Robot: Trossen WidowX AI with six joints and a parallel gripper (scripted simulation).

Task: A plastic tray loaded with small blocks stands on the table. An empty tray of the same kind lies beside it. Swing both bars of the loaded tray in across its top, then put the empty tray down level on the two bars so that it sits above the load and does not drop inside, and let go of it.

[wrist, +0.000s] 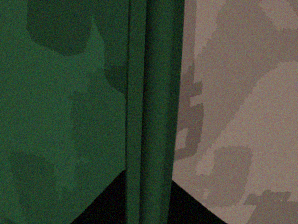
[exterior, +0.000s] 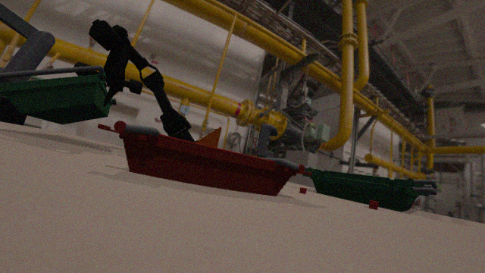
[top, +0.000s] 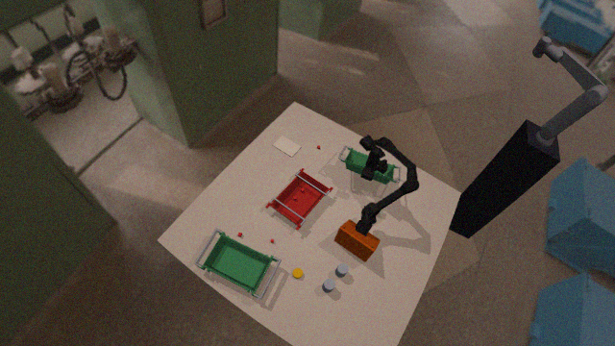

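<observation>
Now: gripper tip 10 mm short of the green tray, 80 mm to the left of it and 10 mm above it. Round my gripper tip: yellow disc 80 mm ahead, 640 mm to the left, 110 mm below; white card 520 mm ahead, 30 mm to the right, 120 mm below.
</observation>
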